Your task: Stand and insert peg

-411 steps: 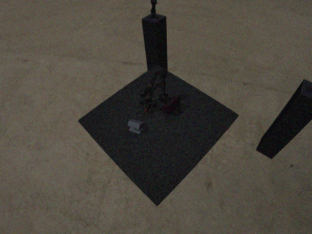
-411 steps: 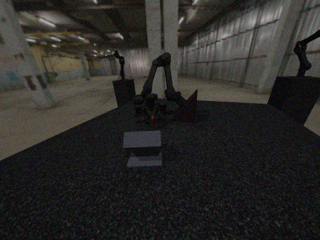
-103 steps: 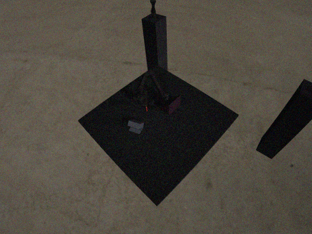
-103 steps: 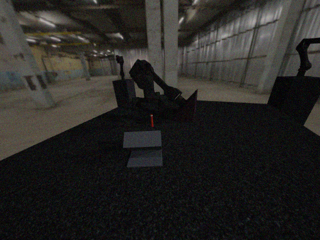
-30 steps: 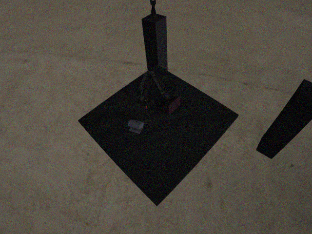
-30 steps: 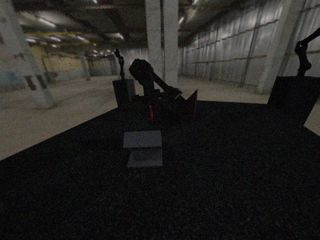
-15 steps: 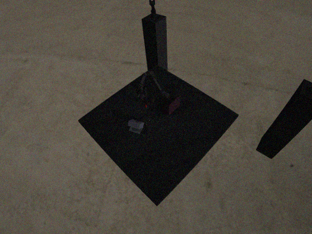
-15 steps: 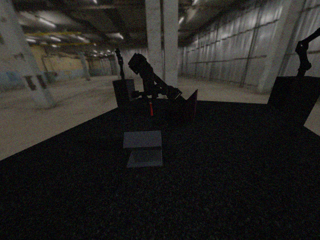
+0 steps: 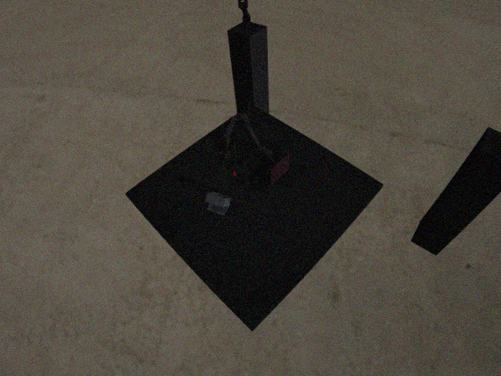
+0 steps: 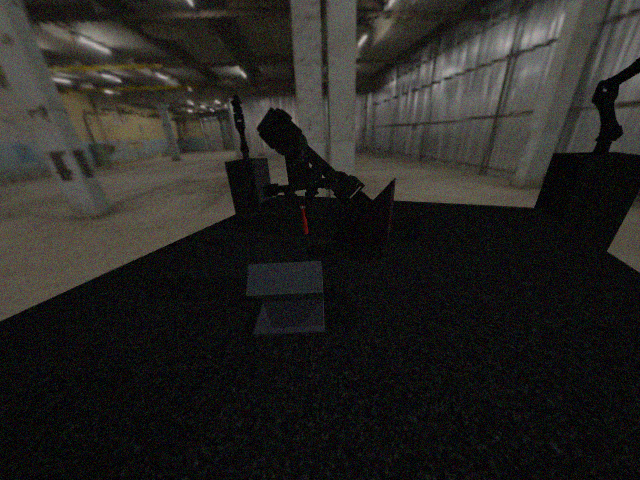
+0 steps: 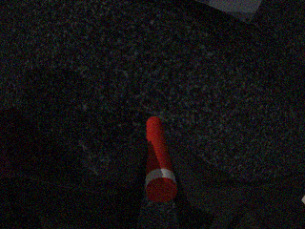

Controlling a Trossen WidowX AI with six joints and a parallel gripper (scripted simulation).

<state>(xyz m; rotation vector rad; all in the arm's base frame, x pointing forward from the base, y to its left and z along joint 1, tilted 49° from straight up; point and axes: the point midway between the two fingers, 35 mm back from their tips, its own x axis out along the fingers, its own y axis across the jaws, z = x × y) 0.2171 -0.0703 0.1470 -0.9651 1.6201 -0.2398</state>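
My gripper tip is now 210 mm short of the sloped panel, 60 mm above it and 40 mm to the right of it. Also, from my gripper tip: red peg: 20 mm above; grey base: 220 mm ahead, 120 mm below, 40 mm to the left.
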